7 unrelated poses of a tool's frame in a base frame.
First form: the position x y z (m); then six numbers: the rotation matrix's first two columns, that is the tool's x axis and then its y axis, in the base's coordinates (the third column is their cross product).
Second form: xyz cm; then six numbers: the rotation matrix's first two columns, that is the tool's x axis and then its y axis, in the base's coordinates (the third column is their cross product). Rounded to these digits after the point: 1 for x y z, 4 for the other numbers.
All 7 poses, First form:
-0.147 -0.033 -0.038 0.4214 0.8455 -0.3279 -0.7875 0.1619 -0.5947
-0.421 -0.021 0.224 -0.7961 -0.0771 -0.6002 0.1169 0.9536 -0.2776
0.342 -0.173 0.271 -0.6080 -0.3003 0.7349 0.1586 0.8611 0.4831
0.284 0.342 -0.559 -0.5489 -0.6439 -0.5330 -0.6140 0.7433 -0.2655
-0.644 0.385 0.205 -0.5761 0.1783 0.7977 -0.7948 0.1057 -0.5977
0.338 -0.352 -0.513 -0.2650 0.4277 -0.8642 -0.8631 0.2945 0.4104
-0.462 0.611 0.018 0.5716 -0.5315 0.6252 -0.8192 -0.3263 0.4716
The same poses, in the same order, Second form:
-14.7 -3.3 -3.8 0.4214 0.8455 -0.3279 -0.7875 0.1619 -0.5947
-42.1 -2.1 22.4 -0.7961 -0.0771 -0.6002 0.1169 0.9536 -0.2776
34.2 -17.3 27.1 -0.6080 -0.3003 0.7349 0.1586 0.8611 0.4831
28.4 34.2 -55.9 -0.5489 -0.6439 -0.5330 -0.6140 0.7433 -0.2655
-64.4 38.5 20.5 -0.5761 0.1783 0.7977 -0.7948 0.1057 -0.5977
33.8 -35.2 -51.3 -0.2650 0.4277 -0.8642 -0.8631 0.2945 0.4104
-46.2 61.1 1.8 0.5716 -0.5315 0.6252 -0.8192 -0.3263 0.4716

